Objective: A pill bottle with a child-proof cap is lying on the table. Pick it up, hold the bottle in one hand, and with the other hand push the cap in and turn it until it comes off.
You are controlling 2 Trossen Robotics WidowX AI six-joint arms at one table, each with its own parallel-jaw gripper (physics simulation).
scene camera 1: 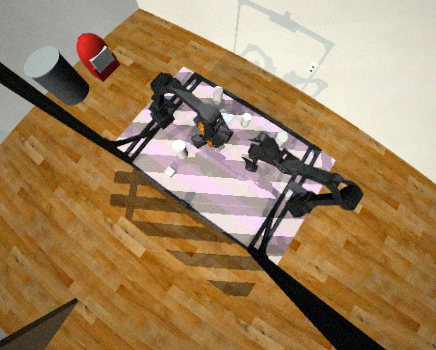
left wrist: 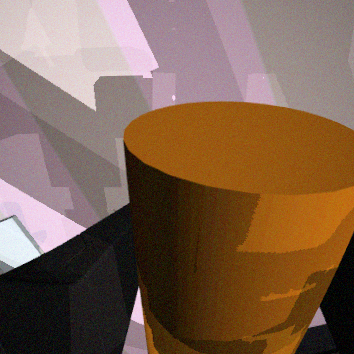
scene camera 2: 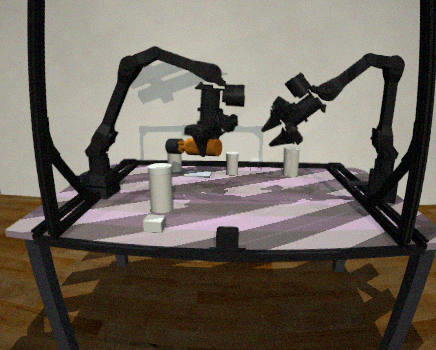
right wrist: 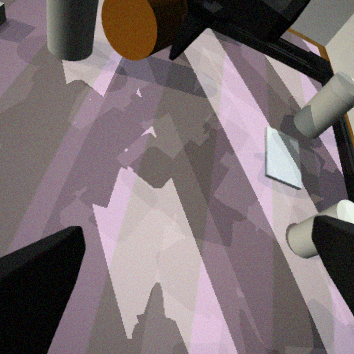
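The pill bottle has an orange body and a black cap. It is held roughly level above the table, with its flat base toward the right arm and its cap toward the left of scene camera 2. My left gripper is shut on the bottle's body from above. My right gripper is open and empty, tilted down, to the right of the bottle and apart from it. The cap does not show in the left wrist view.
A tall white cylinder stands near the left front, with a small white block beside it. More white cylinders stand along the back. A thin pale plate lies between them.
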